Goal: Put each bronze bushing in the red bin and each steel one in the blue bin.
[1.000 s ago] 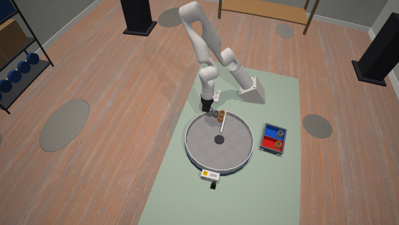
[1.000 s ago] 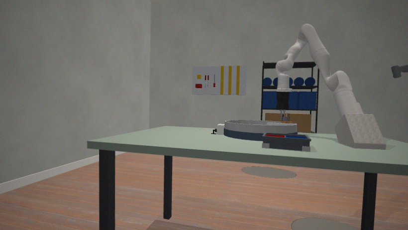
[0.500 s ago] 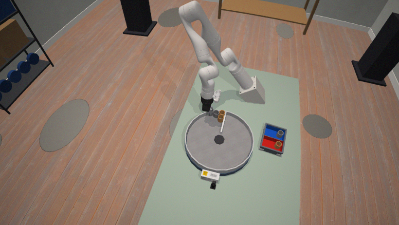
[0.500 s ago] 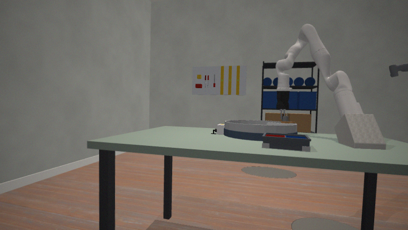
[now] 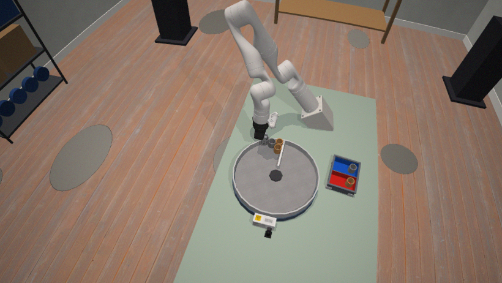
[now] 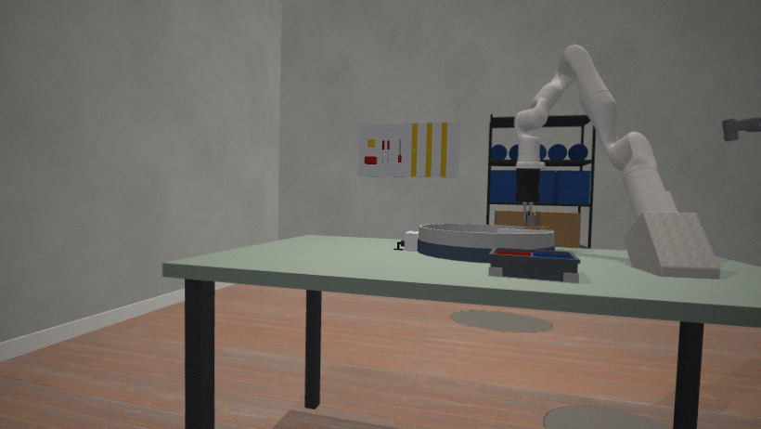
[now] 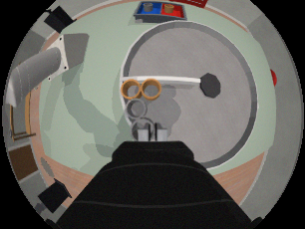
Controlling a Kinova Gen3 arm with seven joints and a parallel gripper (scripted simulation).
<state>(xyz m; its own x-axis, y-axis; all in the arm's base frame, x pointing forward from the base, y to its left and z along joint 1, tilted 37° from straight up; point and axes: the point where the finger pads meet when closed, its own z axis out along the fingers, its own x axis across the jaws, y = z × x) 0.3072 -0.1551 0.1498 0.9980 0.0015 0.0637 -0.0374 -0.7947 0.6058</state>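
Right now the two-part bin is 430 mm to the left of my hand, 100 mm below it and 50 mm ahead of it. Round my hand: grey turntable 150 mm ahead, 90 mm to the left, 70 mm below.
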